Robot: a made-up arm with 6 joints.
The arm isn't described. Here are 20 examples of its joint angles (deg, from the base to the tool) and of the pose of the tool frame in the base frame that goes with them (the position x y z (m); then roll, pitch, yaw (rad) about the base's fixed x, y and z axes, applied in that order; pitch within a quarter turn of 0, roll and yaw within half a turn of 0).
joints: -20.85 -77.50 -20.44 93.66 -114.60 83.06
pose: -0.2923 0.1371 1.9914 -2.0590 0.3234 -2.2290
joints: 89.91 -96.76 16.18 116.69 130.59 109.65
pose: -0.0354 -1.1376 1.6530 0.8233 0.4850 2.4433
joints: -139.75 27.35 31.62 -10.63 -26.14 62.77
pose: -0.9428 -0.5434 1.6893 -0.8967 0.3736 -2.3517
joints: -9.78 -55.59 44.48 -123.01 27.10 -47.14
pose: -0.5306 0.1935 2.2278 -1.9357 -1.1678 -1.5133
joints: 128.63 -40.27 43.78 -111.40 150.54 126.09
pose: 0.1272 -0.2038 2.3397 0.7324 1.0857 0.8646
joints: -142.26 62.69 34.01 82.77 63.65 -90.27
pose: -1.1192 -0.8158 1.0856 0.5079 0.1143 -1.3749
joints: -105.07 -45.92 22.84 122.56 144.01 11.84
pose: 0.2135 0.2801 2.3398 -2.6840 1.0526 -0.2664
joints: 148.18 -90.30 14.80 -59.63 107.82 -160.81
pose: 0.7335 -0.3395 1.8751 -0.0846 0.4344 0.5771
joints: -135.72 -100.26 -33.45 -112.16 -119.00 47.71
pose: 0.1360 0.0783 1.6200 -0.4382 0.3212 -0.2502
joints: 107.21 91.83 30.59 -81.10 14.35 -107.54
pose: -0.2343 0.8604 0.2496 2.9009 0.9806 1.4156
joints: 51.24 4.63 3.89 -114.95 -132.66 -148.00
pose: 0.5613 0.6489 1.5394 -2.4252 -0.3246 -3.0276
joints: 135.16 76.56 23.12 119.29 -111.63 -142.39
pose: -0.8852 0.7604 0.6224 0.0260 -0.6028 0.9660
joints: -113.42 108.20 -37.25 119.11 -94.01 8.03
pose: 0.1117 -0.0858 0.2431 2.1205 0.3683 3.0976
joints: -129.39 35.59 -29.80 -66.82 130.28 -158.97
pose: -0.4471 -0.4346 0.7395 -2.9312 -0.7936 2.4595
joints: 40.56 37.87 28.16 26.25 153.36 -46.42
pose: 1.0763 0.6829 1.5545 -1.7836 -0.5789 -2.6729
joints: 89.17 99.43 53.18 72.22 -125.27 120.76
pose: 0.0807 1.3311 0.4669 1.7805 -0.2472 -0.6549
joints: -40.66 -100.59 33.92 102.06 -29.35 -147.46
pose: -0.9606 0.8516 1.3684 -2.7468 -0.5821 3.0431
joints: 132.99 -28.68 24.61 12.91 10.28 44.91
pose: 0.1088 0.2041 2.2890 -1.0848 -1.1035 2.4097
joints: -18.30 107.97 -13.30 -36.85 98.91 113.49
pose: 0.0714 -0.1880 0.1899 -2.3108 0.2817 -0.9841
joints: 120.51 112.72 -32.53 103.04 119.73 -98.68
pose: 0.0098 -0.0733 0.1590 2.8266 -0.4597 -2.9454
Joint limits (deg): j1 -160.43..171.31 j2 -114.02..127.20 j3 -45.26..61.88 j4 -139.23..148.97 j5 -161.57..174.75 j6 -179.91..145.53
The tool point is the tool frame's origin. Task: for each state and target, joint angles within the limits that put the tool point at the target. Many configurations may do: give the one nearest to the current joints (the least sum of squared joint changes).
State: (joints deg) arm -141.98 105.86 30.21 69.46 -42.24 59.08
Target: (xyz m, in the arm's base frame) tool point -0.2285 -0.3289 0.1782
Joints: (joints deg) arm -124.15 94.82 -25.41 78.06 -41.58 60.45
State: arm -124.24 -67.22 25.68 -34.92 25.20 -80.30
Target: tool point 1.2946 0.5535 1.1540
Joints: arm -160.43 -107.59 58.37 -47.95 26.64 -82.97
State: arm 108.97 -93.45 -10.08 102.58 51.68 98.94
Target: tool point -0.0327 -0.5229 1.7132
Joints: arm 90.05 -102.86 -33.57 110.85 50.39 99.93
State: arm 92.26 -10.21 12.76 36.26 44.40 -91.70
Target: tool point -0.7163 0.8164 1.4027
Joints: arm 140.10 26.35 5.30 38.74 47.11 -92.40
